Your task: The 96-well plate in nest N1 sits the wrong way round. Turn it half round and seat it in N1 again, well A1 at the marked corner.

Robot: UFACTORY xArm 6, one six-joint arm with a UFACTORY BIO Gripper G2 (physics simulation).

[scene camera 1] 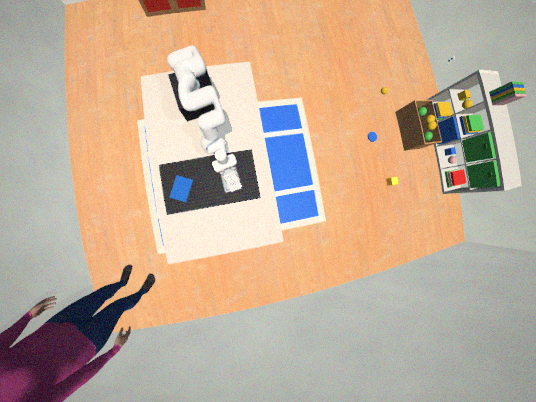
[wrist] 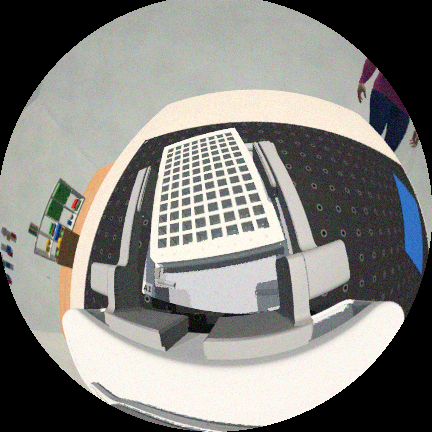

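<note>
The white 96-well plate (scene camera 1: 232, 182) (wrist: 207, 192) lies lengthwise between the two fingers of my gripper (scene camera 1: 230, 176) (wrist: 204, 175). The gripper is shut on its long sides. In the wrist view the plate is over a pale nest (wrist: 215, 285), part of which shows past the plate's near edge. A small "A1" label (wrist: 147, 288) shows at the nest's near left corner. Most of the nest is hidden by the plate and fingers. I cannot tell how high the plate is over it, nor which plate corner is well A1.
The nest stands on a black perforated board (scene camera 1: 205, 202) (wrist: 340, 200) on a pale table (scene camera 1: 220, 235) (wrist: 280, 107). A blue rectangle (scene camera 1: 181, 188) (wrist: 409, 220) lies on the board, left of the plate in the scene view. A person (scene camera 1: 55, 350) (wrist: 387, 105) is beyond the table.
</note>
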